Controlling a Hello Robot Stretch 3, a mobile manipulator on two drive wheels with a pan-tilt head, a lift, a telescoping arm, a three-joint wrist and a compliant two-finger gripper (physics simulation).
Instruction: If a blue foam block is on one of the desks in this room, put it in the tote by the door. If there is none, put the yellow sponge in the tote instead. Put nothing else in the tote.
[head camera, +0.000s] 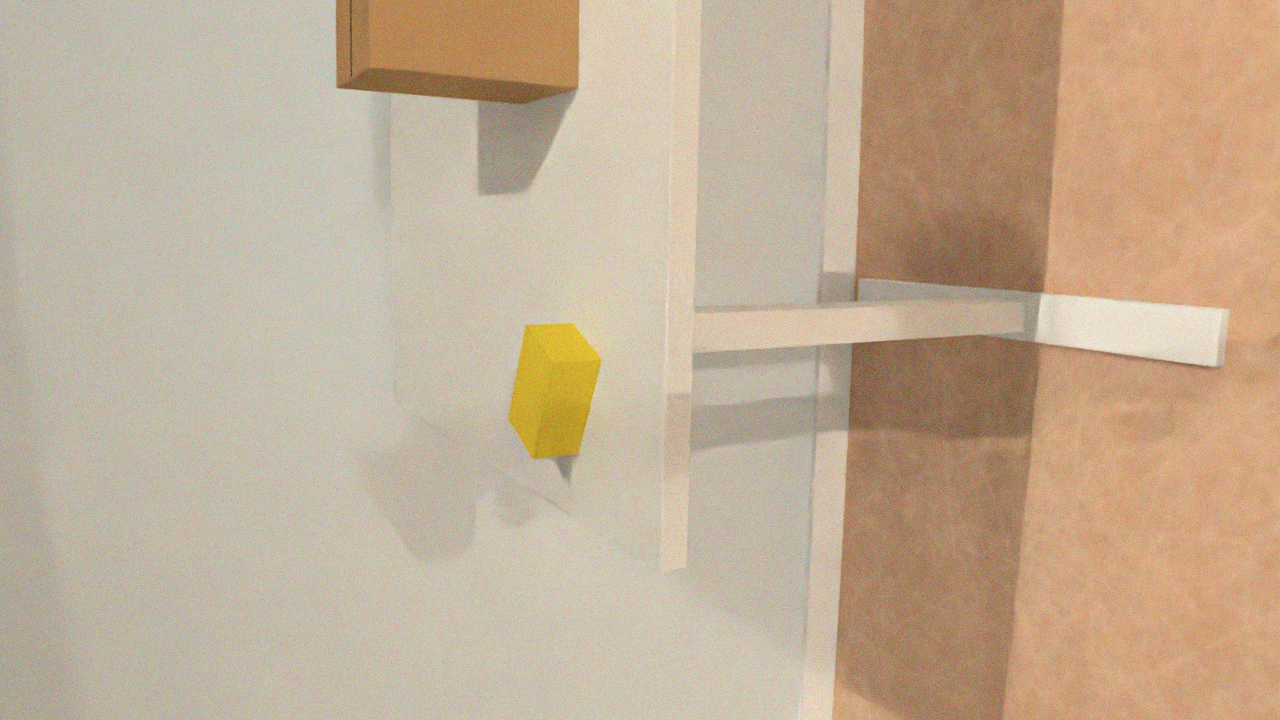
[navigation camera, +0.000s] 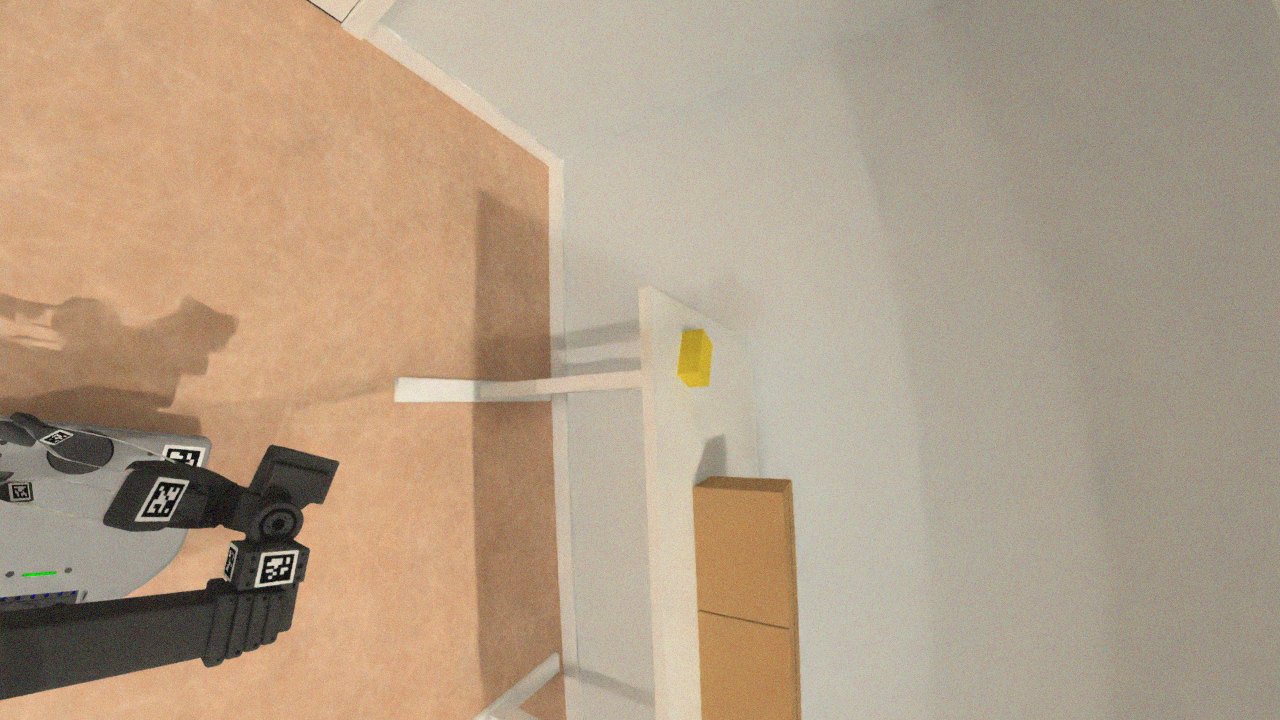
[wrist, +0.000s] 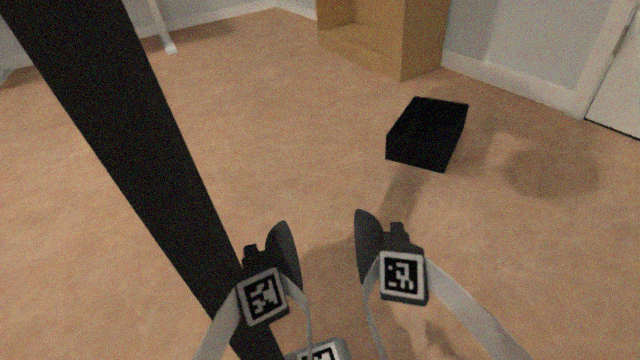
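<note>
A yellow sponge lies near one end of a white desk, which stands against the wall; both camera pictures are turned sideways. No blue foam block shows in the three views. A black tote stands on the floor at the upper right of the wrist view, with a door beyond it at the right edge. My gripper is open and empty above the floor, away from the desk and the tote. The tote's inside is too dark to make out.
A brown box-like unit stands on the desk beside the sponge. The desk's pale leg reaches out over the floor. A wooden bookcase stands behind the tote. A dark arm or mast crosses the wrist view.
</note>
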